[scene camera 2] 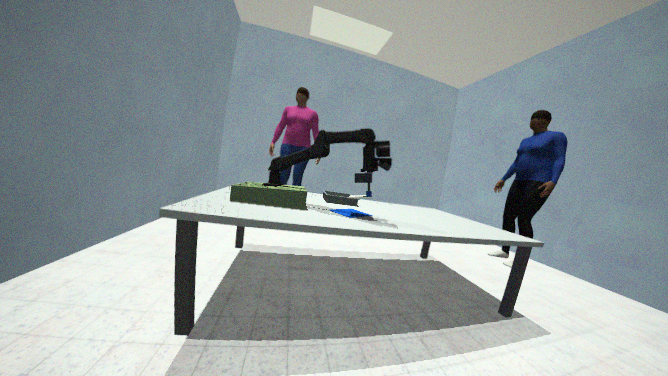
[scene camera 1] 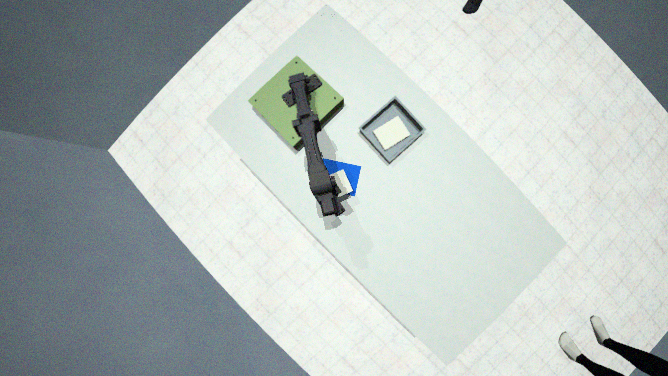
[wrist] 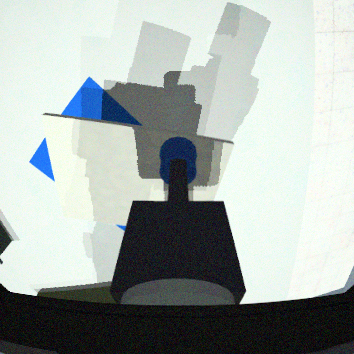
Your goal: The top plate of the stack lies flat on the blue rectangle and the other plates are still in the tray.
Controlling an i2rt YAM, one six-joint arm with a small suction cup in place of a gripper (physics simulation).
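Frame: origin at the arm's base, x right, y ahead, z up, level; metres.
Seen in the pictures: hand at its tool point: (scene camera 2: 368, 198) (wrist: 177, 147); arm's base at its link origin: (scene camera 2: 274, 185).
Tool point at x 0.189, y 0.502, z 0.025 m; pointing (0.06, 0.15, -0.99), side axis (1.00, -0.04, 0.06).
Note:
Offsets run from my tool point to a thing's middle. Level surfaces: height alone.
My suction cup (scene camera 2: 369, 194) (wrist: 178, 152) holds a cream plate {dx -0.041, dy -0.033, dz +0.000 m} (scene camera 1: 343, 183) (scene camera 2: 357, 196) (wrist: 107, 170) by its upper face, nearer one end. The plate hangs roughly level above the table. Below it is the blue rectangle (scene camera 1: 353, 175) (scene camera 2: 350, 213) (wrist: 42, 159), a gap below the plate in scene camera 2. In the wrist view, blue corners stick out around the plate, which looks turned relative to the rectangle. The arm hides the cup and part of the plate in scene camera 1. The grey tray {dx -0.437, dy -0.096, dz -0.073 m} (scene camera 1: 392, 151) (scene camera 2: 336, 198) holds cream plates {dx -0.431, dy -0.084, dz -0.081 m} (scene camera 1: 392, 132); their number cannot be told.
The arm stands on a green block (scene camera 1: 270, 107) (scene camera 2: 267, 196) (wrist: 75, 295) on the pale table {dz -0.098 m} (scene camera 1: 450, 240) (scene camera 2: 440, 222). The raised tray walls are to the upper right of the blue rectangle in scene camera 1. Two people (scene camera 2: 300, 125) (scene camera 2: 541, 155) stand beyond the table.

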